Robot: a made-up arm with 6 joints.
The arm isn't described. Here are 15 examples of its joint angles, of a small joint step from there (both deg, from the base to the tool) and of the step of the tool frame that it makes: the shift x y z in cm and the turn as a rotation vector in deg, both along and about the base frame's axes.
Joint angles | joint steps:
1: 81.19 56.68 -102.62 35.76 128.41 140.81 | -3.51 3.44 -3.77 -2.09 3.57 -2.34
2: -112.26 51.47 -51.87 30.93 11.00 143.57 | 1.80 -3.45 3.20 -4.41 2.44 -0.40
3: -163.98 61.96 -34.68 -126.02 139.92 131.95 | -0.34 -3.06 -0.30 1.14 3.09 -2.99
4: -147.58 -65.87 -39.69 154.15 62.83 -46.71 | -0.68 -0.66 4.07 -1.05 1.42 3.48
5: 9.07 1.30 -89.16 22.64 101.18 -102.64 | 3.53 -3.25 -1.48 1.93 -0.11 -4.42
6: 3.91 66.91 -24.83 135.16 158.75 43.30 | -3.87 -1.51 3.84 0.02 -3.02 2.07
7: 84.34 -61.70 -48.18 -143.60 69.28 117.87 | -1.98 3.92 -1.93 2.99 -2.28 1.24
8: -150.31 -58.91 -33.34 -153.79 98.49 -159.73 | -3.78 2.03 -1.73 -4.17 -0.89 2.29
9: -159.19 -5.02 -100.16 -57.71 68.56 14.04 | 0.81 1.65 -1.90 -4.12 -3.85 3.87
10: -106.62 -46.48 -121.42 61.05 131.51 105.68 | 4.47 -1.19 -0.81 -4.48 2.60 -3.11
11: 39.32 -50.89 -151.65 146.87 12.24 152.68 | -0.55 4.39 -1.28 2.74 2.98 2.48
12: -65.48 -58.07 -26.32 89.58 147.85 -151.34 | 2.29 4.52 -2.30 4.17 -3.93 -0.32
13: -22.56 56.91 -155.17 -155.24 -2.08 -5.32 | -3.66 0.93 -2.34 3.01 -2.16 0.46
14: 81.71 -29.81 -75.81 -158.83 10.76 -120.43 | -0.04 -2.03 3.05 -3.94 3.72 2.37
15: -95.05 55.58 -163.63 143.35 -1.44 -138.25 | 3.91 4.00 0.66 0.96 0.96 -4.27
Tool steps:
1: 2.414 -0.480 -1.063 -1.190 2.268 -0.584
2: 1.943 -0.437 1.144 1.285 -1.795 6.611
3: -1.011 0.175 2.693 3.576 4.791 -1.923
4: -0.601 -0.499 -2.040 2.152 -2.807 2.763
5: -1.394 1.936 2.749 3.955 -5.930 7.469
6: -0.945 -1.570 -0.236 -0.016 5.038 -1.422
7: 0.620 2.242 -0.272 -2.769 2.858 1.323
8: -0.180 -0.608 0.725 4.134 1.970 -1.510
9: -0.630 -1.645 1.296 0.797 5.950 1.610
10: -0.682 1.365 -0.876 -1.580 4.326 2.802
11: 1.502 2.769 1.751 -3.489 -1.692 3.516
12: 1.289 -1.937 1.851 3.647 -2.621 -2.138
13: -1.284 -2.619 0.139 3.211 -0.864 -2.197
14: 0.815 -0.846 -0.141 2.436 -1.748 -1.172
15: 4.554 -1.986 -4.854 4.102 3.139 3.611
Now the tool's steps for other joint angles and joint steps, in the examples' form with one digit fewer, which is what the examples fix.
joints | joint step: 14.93 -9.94 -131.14 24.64 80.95 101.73 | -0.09 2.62 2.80 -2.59 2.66 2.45
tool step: 3.58 0.61 -4.12 -2.87 8.37 -2.56
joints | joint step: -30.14 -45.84 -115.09 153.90 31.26 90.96 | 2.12 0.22 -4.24 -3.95 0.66 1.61
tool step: -2.51 1.10 1.34 -3.59 -2.82 -0.04
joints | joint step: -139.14 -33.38 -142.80 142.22 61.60 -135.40 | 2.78 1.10 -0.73 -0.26 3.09 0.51
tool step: -0.23 0.22 -0.21 0.47 2.84 2.91
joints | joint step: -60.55 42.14 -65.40 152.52 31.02 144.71 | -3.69 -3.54 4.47 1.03 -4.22 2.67
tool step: -3.67 1.45 1.08 4.96 1.91 -7.09
